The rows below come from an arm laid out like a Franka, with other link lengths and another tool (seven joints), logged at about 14 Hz.
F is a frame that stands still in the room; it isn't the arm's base.
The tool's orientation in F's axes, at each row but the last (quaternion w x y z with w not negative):
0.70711, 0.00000, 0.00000, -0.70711
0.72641, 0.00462, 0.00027, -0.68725
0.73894, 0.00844, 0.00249, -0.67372
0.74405, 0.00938, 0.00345, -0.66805
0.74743, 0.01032, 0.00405, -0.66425
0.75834, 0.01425, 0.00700, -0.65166
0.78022, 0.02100, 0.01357, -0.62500
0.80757, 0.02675, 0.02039, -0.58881
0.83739, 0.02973, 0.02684, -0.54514
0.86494, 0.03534, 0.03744, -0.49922
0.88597, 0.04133, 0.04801, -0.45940
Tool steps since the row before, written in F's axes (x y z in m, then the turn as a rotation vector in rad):
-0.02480, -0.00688, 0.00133, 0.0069, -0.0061, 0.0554
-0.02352, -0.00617, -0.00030, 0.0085, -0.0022, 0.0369
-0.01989, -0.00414, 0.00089, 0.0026, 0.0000, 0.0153
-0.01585, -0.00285, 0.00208, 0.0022, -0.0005, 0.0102
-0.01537, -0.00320, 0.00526, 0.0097, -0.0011, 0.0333
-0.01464, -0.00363, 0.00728, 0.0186, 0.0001, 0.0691
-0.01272, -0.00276, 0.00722, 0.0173, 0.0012, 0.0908
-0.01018, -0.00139, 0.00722, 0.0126, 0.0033, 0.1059
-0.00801, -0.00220, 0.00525, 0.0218, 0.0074, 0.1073
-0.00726, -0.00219, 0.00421, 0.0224, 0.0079, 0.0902
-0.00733, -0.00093, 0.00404, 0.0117, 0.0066, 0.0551
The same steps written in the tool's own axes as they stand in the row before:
0.00688, -0.02480, 0.00133, 0.0061, 0.0069, 0.0554
0.00486, -0.02383, -0.00012, 0.0024, 0.0086, 0.0369
0.00227, -0.02018, 0.00111, 0.0000, 0.0027, 0.0153
0.00109, -0.01604, 0.00225, 0.0006, 0.0022, 0.0102
0.00127, -0.01559, 0.00544, 0.0016, 0.0098, 0.0332
0.00117, -0.01493, 0.00750, 0.0007, 0.0193, 0.0689
-0.00043, -0.01290, 0.00741, -0.0017, 0.0186, 0.0905
-0.00226, -0.00998, 0.00728, -0.0061, 0.0150, 0.1055
-0.00164, -0.00811, 0.00531, -0.0062, 0.0251, 0.1066
-0.00216, -0.00728, 0.00419, -0.0047, 0.0255, 0.0896
-0.00395, -0.00641, 0.00377, -0.0054, 0.0150, 0.0544

